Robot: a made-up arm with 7 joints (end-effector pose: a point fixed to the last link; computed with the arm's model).
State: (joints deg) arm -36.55 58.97 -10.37 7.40 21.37 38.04 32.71
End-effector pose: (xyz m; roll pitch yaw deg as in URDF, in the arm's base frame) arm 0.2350 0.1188 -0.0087 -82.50 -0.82 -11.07
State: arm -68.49 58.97 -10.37 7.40 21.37 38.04 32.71
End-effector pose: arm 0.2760 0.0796 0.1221 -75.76 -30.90 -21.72
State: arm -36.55 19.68 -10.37 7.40 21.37 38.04 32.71
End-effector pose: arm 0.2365 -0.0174 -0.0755 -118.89 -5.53 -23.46
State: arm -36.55 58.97 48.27 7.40 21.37 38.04 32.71
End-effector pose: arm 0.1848 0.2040 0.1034 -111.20 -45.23 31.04
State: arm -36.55 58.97 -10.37 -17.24 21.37 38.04 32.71
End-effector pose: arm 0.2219 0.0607 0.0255 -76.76 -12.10 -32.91
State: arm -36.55 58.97 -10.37 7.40 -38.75 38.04 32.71
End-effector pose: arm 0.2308 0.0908 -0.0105 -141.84 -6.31 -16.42
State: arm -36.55 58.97 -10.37 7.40 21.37 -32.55 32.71
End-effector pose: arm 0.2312 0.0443 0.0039 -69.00 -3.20 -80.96
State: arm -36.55 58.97 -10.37 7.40 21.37 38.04 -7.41
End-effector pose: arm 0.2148 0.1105 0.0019 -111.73 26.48 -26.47
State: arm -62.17 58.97 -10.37 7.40 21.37 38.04 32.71
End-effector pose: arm 0.2740 0.0873 0.0947 -77.70 -25.06 -19.12
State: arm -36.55 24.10 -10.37 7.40 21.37 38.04 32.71
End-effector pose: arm 0.2383 -0.0004 -0.0725 -114.84 -4.62 -22.24
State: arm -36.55 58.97 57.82 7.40 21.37 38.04 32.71
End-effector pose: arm 0.1652 0.2172 0.1127 -121.87 -49.56 43.44
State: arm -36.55 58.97 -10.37 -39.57 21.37 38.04 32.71
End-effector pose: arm 0.1867 0.0158 0.0506 -67.82 -19.69 -54.57
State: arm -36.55 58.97 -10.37 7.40 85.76 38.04 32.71
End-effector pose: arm 0.2330 0.1316 0.0186 -18.84 -3.04 -3.22
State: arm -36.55 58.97 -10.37 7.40 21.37 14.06 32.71
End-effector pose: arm 0.2444 0.0939 -0.0032 -78.38 -3.50 -34.70
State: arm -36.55 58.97 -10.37 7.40 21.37 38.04 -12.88
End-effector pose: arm 0.2126 0.1099 0.0044 -116.79 29.43 -29.96
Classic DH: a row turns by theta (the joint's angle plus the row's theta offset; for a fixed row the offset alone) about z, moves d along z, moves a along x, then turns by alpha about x. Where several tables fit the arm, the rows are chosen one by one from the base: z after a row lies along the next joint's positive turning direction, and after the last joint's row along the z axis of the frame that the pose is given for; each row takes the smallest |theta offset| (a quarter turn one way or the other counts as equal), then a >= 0, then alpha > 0; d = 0 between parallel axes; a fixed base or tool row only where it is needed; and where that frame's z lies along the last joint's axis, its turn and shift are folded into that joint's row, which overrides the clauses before.
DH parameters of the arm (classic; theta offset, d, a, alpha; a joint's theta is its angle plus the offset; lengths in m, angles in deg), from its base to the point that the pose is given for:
base (fixed): -4.07 0.1035 0.0106 -74.51
joint 1: -75.12 -0.0164 -0.0204 -90
joint 2: 74 0.0049 -0.0098 90
joint 3: -90 -0.1642 0.001 90
joint 4: -90 -0.0171 0.0114 90
joint 5: 0 0.1085 -0.0252 -90
joint 6: -90 0.0142 0.07 90
joint 7: 80.54 -0.0242 -0.0304 136.37
tool (fixed): 115.17 -0.0263 0 0

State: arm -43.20 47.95 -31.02 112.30 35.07 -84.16 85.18
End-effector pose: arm 0.1573 0.1412 -0.1637 -95.22 -12.68 -39.50
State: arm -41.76 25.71 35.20 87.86 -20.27 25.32 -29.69
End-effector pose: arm 0.1714 0.0938 -0.1592 127.97 -0.45 -1.40
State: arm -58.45 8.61 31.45 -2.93 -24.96 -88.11 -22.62
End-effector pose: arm 0.1800 0.0386 0.0806 3.58 -5.63 -136.95
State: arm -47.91 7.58 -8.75 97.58 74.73 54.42 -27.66
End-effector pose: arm 0.1562 0.0099 -0.1713 64.58 67.67 -176.04
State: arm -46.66 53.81 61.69 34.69 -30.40 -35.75 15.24
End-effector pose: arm 0.1521 0.2222 0.1196 43.53 -69.04 -164.86
